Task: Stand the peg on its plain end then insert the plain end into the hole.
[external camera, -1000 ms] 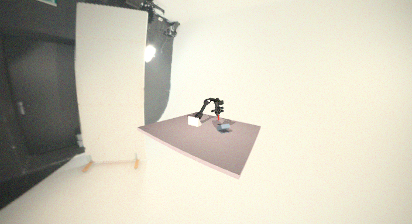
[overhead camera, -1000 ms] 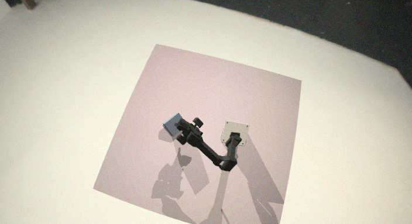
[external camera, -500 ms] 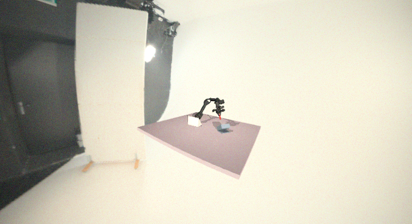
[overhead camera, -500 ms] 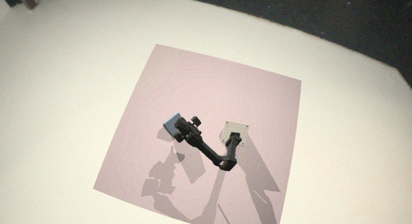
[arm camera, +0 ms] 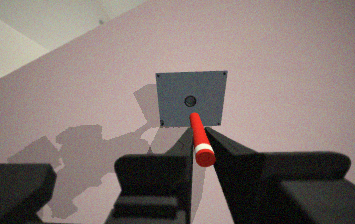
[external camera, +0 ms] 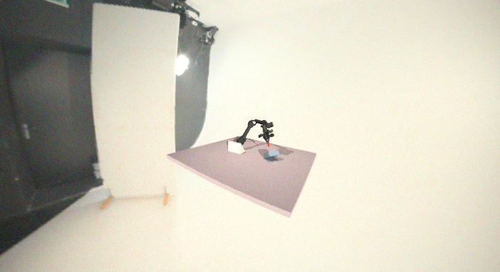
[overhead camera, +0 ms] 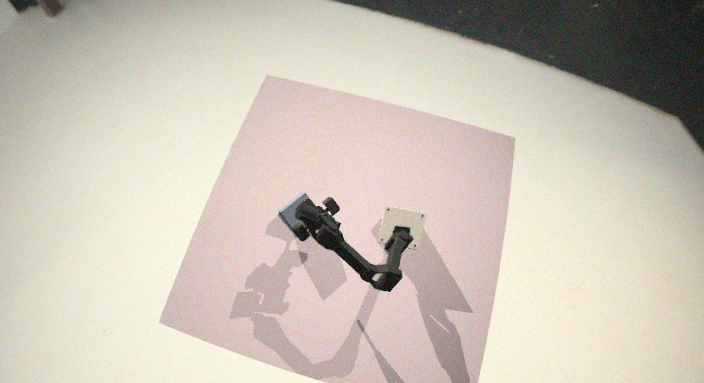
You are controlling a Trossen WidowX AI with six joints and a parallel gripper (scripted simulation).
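Right now the panel is 6 cm ahead of my gripper tip, 5 cm to the right of it and 11 cm below it. From my gripper tip the other things lie so: red peg (1 cm behind, 1 cm to the left, 1 cm above).
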